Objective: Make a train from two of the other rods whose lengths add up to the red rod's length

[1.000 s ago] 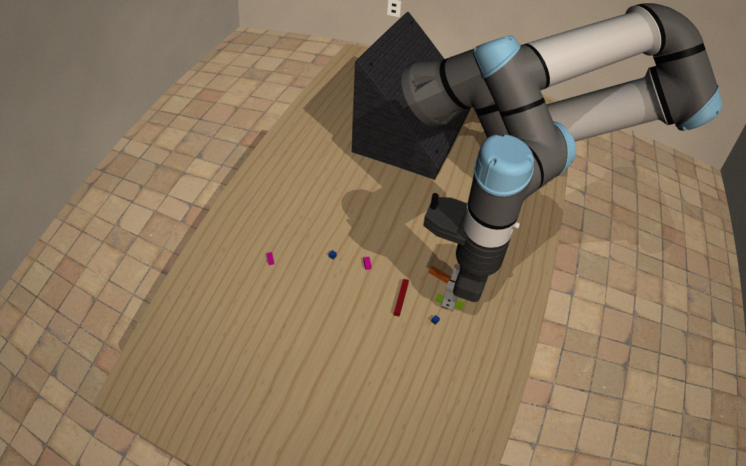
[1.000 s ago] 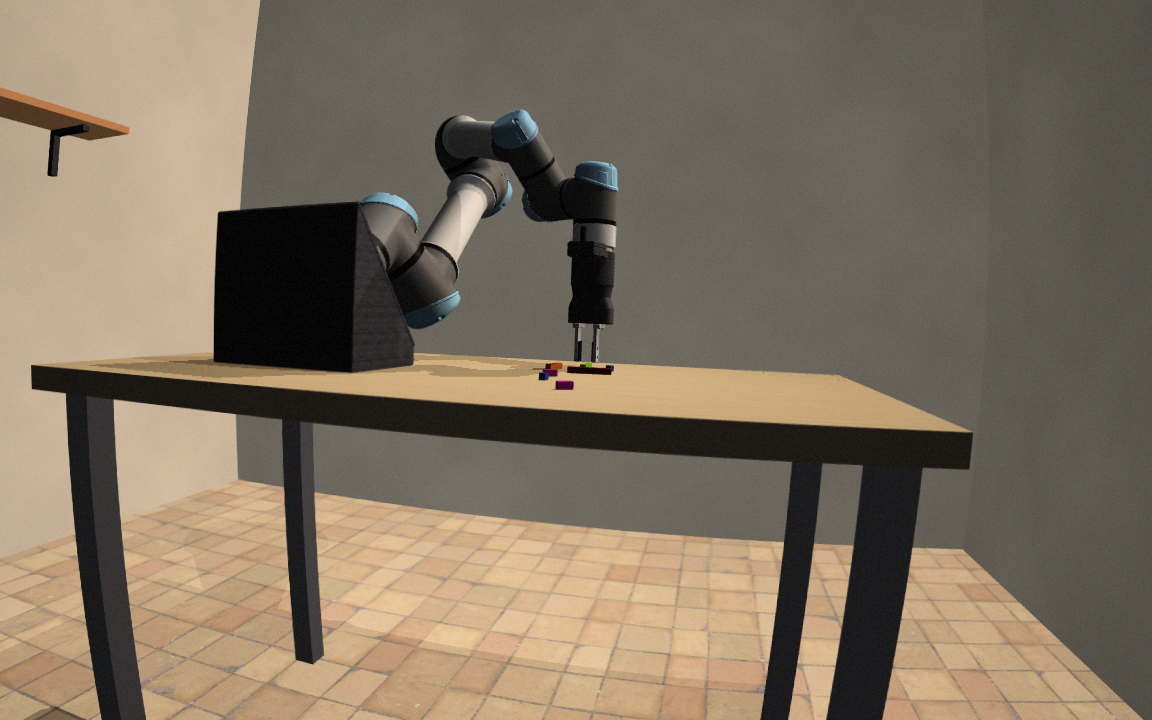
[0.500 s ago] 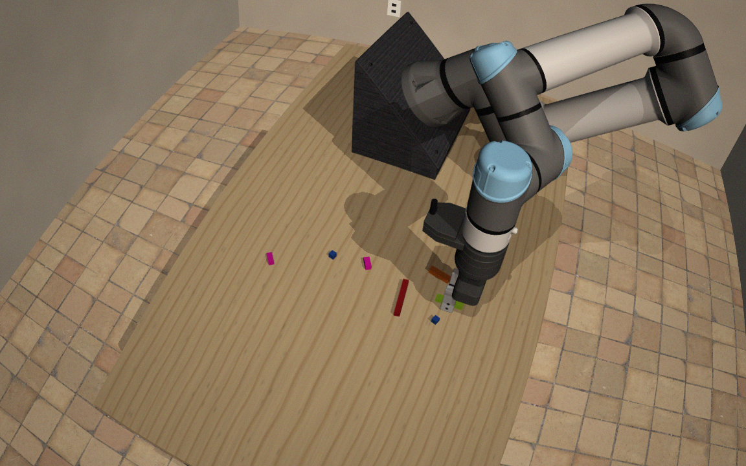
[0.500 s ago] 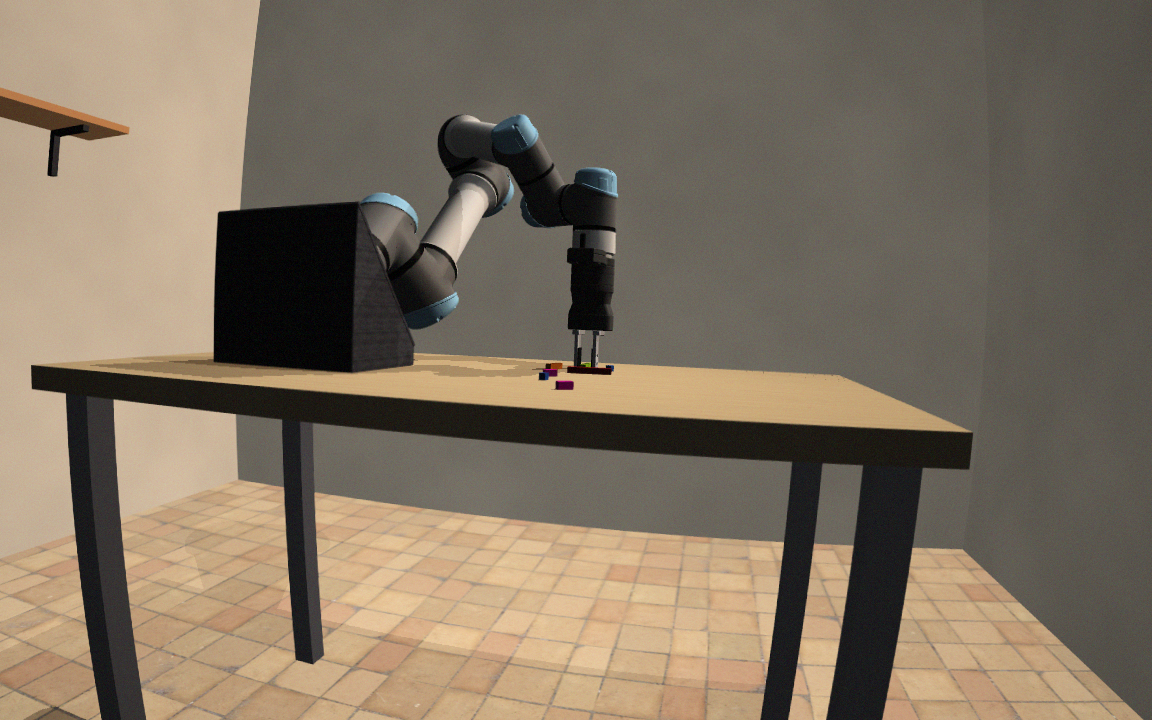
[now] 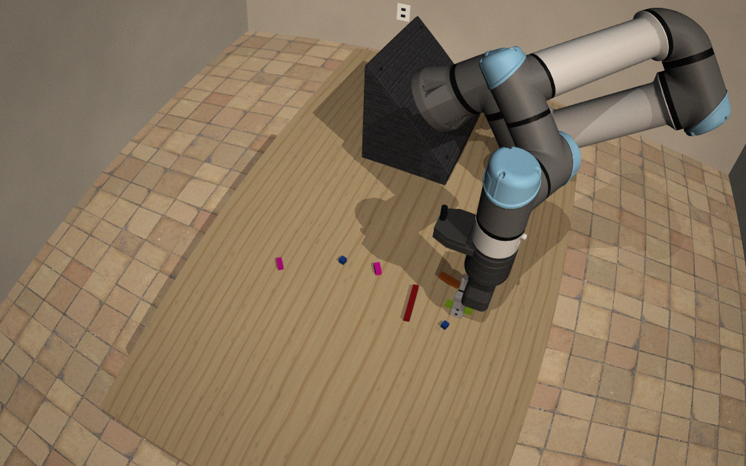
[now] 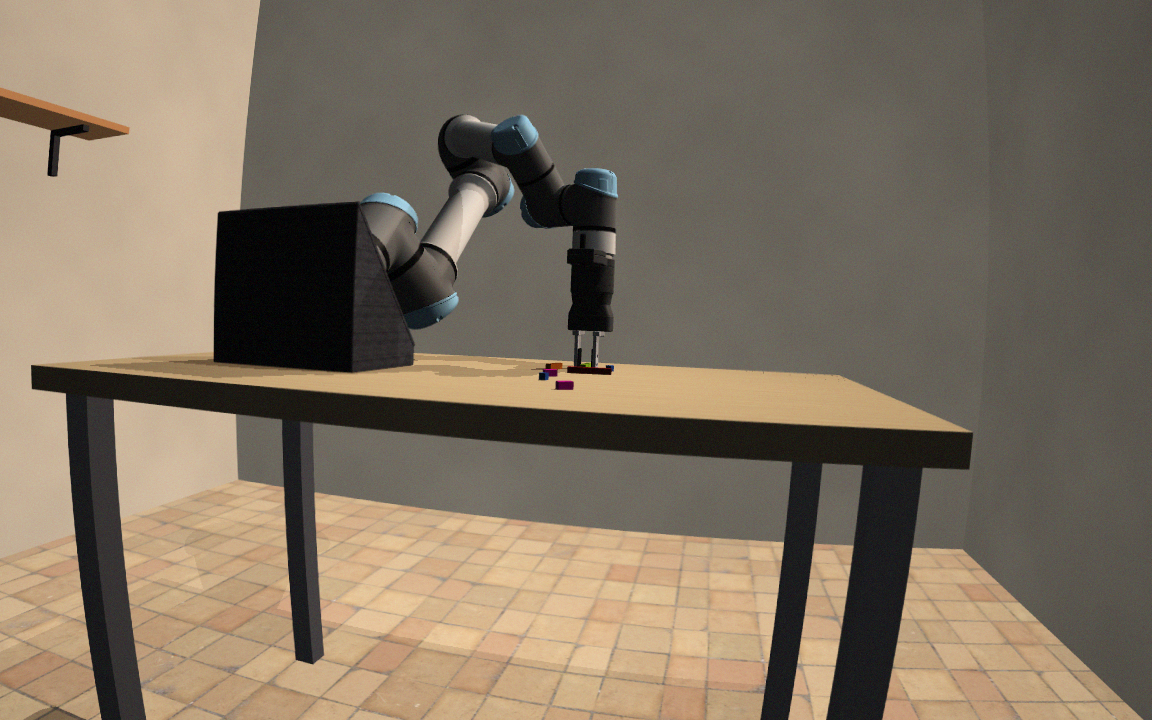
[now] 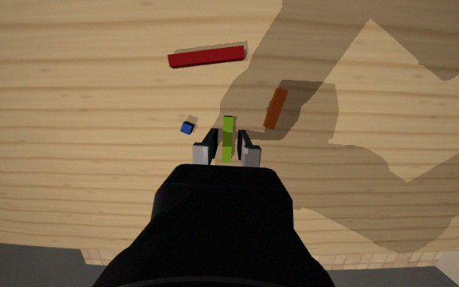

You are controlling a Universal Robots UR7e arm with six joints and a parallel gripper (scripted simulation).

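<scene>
The lime rod is 10 mm below my hand. The rest, counted from my hand: red rod (80 mm to the right, 30 mm ahead, 10 mm below); then orange rod (50 mm behind, 40 mm to the right, 10 mm below).
</scene>
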